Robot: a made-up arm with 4 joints.
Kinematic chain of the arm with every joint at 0, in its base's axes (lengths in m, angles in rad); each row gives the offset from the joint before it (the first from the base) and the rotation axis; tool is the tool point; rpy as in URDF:
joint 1: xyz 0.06 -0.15 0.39 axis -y
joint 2: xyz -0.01 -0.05 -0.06 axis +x
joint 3: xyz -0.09 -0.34 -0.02 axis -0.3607 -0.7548 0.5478
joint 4: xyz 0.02 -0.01 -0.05 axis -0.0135 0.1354 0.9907
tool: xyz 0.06 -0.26 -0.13 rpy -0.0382 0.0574 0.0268
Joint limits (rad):
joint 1: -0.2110..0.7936
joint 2: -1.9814..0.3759
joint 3: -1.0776..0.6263
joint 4: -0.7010..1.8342
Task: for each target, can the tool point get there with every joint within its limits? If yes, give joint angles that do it. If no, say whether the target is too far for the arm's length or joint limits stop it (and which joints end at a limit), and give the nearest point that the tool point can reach.
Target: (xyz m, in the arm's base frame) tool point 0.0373 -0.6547 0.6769
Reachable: yes | joints 0.6809 -0.8069 0.3408 0.4971
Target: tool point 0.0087 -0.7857 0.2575
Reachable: yes | joints 0.1998 -0.4854 -0.7158 0.7556
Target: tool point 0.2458 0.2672 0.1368
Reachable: no: joint limits stop it (at a limit: joint 2, joint 3, joint 4) | nearest point 0.3336 -0.2934 0.0171 | short by 0.580 m
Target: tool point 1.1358 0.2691 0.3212
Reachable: no: too far | nearest point 0.3585 -0.0971 0.6464 | short by 0.919 m
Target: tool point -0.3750 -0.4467 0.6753
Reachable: yes | joints 0.7022 -1.6521 -0.6947 0.3654
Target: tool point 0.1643 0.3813 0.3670
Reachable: no: joint limits stop it (at a limit: joint 1, joint 2, joint 3) | nearest point 0.3588 -0.0818 0.6687 | short by 0.586 m
